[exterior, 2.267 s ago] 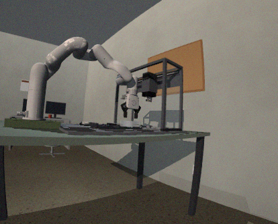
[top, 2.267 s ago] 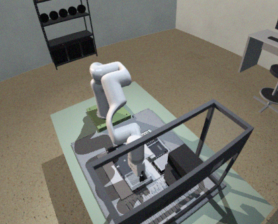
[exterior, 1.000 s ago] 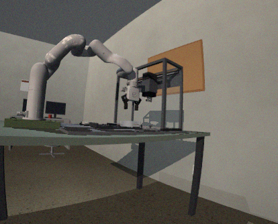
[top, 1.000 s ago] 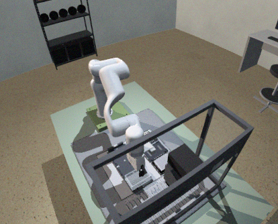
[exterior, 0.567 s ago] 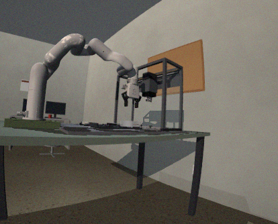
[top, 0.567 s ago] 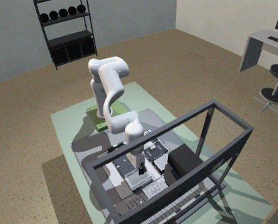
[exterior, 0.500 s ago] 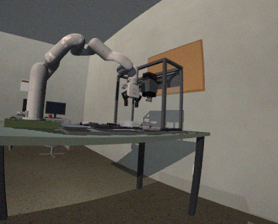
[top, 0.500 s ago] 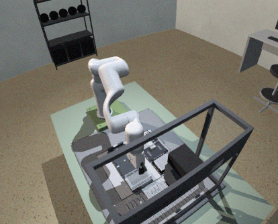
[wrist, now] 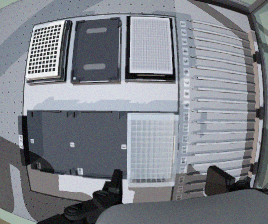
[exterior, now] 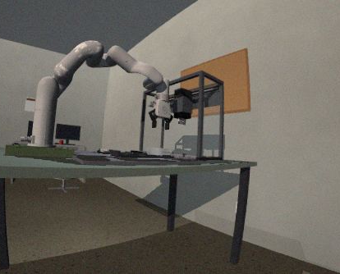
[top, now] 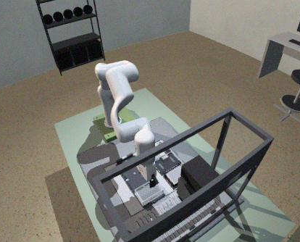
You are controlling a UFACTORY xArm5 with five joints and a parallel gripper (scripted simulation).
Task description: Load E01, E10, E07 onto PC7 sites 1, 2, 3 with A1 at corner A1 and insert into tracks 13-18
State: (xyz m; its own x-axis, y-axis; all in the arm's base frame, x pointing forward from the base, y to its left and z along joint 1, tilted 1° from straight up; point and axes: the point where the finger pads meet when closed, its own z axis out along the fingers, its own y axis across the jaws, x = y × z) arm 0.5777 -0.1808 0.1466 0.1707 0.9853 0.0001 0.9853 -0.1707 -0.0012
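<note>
Now: hand 190 mm to the right of the deep-well block E07, 150 mm above it and 30 mm short of it. The rest, counted from my hand: pale block (150 mm below); nest S3 (190 mm to the left, 160 mm below, 30 mm ahead); plate carrier PC7 (150 mm below, 110 mm behind, 20 mm to the left).
</note>
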